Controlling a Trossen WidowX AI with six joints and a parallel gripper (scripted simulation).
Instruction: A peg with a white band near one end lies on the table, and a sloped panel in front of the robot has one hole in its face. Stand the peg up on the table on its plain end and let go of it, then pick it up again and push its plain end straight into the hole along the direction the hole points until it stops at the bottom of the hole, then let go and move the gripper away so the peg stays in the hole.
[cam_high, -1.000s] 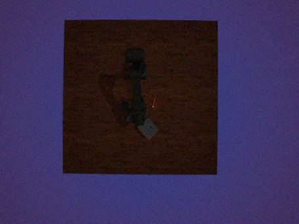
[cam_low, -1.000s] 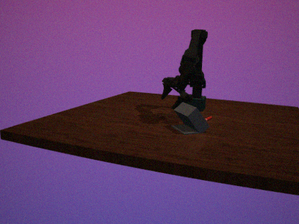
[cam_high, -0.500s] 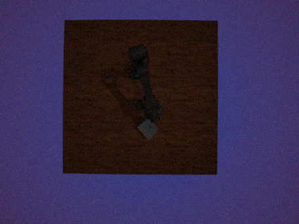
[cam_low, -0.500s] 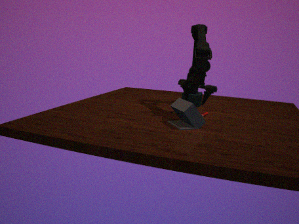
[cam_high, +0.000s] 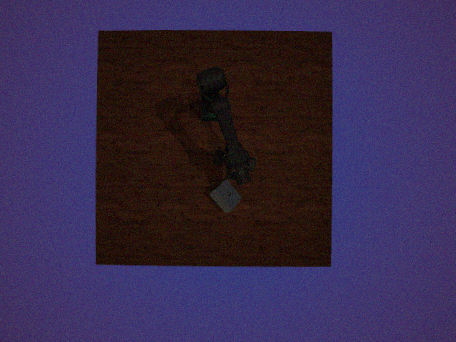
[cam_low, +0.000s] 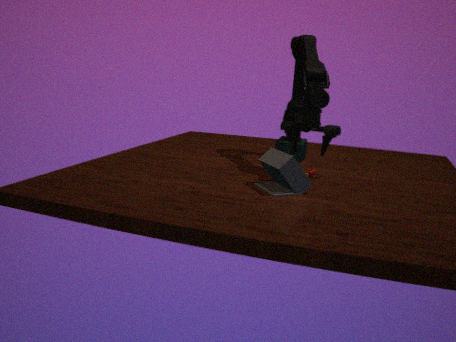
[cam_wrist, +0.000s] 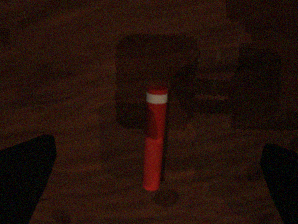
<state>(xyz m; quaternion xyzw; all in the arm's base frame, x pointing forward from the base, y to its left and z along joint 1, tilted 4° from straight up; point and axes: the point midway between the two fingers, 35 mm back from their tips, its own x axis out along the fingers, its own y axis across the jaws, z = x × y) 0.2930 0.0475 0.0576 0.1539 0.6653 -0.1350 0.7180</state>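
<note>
My gripper tip is now 70 mm above the red peg, 10 mm to the right of it and 10 mm past it. Round my gripper tip: thin flat base plate (170 mm ahead, 90 mm to the right, 70 mm below); grey sloped panel (160 mm ahead, 70 mm to the right, 20 mm below).
</note>
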